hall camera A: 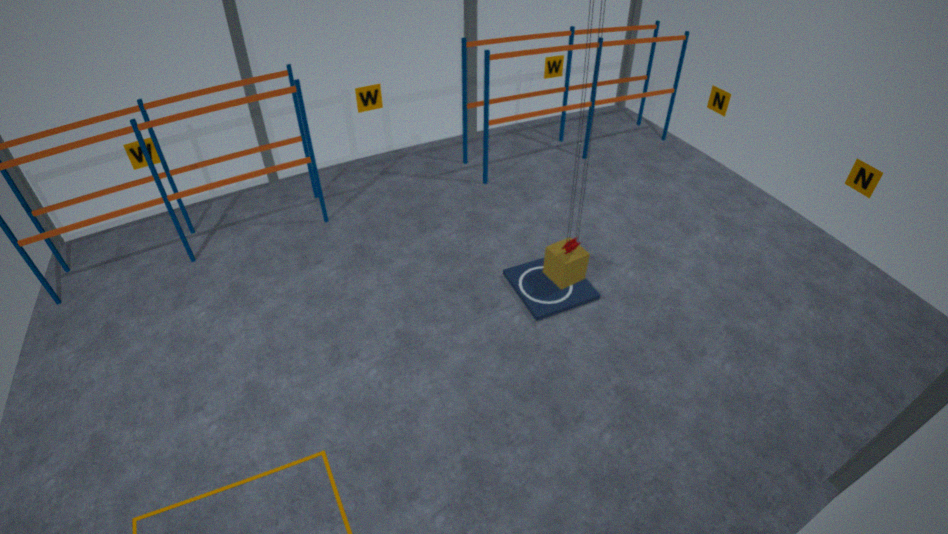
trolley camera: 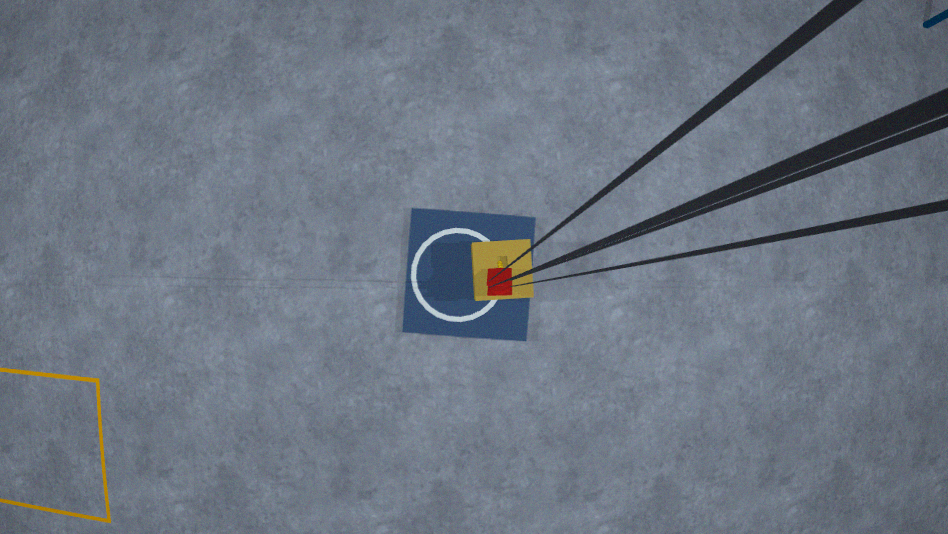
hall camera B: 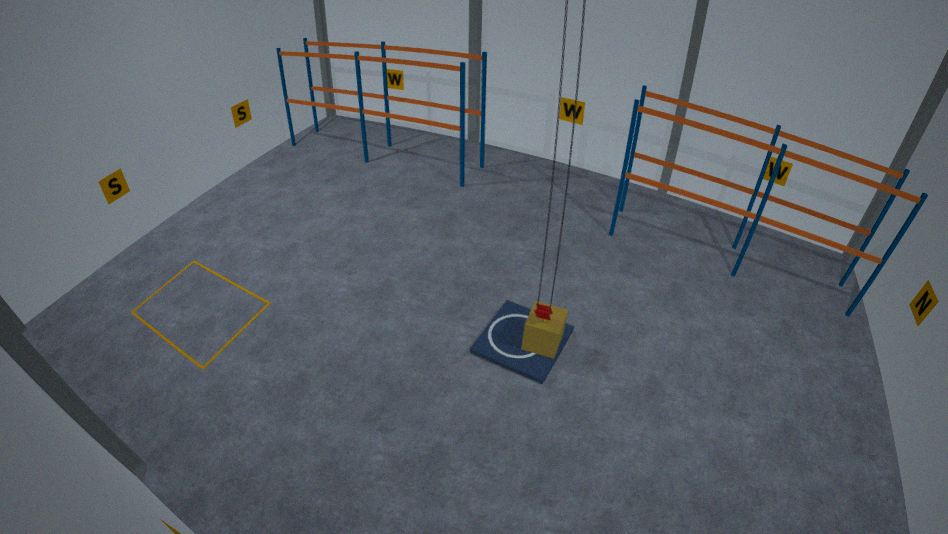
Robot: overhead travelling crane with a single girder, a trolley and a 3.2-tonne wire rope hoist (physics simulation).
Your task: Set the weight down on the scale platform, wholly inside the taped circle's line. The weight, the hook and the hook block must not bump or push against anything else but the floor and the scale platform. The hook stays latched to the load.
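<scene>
The yellow cube weight (hall camera A: 565,270) (hall camera B: 543,339) (trolley camera: 486,254) appears to rest upright on the dark blue scale platform (hall camera A: 540,310) (hall camera B: 538,370) (trolley camera: 424,325). It lies across the white taped circle (hall camera A: 520,285) (hall camera B: 489,334) (trolley camera: 413,273), mostly outside the line, near the platform's right edge in the trolley view. My red hook block (hall camera A: 570,246) (hall camera B: 543,311) (trolley camera: 499,281) is low over the weight's top, off to one side of the lifting eye (trolley camera: 502,260). The hook is mostly hidden and appears latched to the weight. The ropes run up to the right in the trolley view.
Blue and orange racks (hall camera A: 164,192) (hall camera A: 485,116) (hall camera B: 462,126) (hall camera B: 759,208) stand along the W wall, away from the platform. A yellow outlined rectangle (hall camera A: 228,486) (hall camera B: 232,282) (trolley camera: 103,451) is marked on the floor. Part of a blue post (trolley camera: 935,19) shows at the trolley view's top right.
</scene>
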